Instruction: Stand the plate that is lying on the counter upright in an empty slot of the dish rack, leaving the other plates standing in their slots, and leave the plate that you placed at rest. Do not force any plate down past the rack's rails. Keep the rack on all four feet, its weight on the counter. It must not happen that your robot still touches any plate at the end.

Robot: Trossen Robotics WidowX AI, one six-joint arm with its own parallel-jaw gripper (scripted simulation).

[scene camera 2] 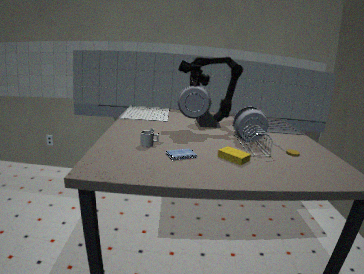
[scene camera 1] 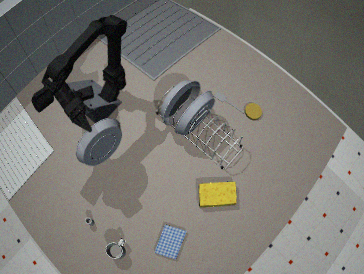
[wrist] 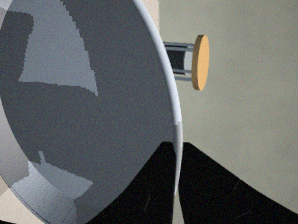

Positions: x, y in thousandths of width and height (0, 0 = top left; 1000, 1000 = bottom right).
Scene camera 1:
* gripper: 251, 480
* grey plate: 260, 538
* grey plate: 554, 381
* grey plate: 499, 338
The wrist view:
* gripper: 586, 681
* grey plate: 320, 426
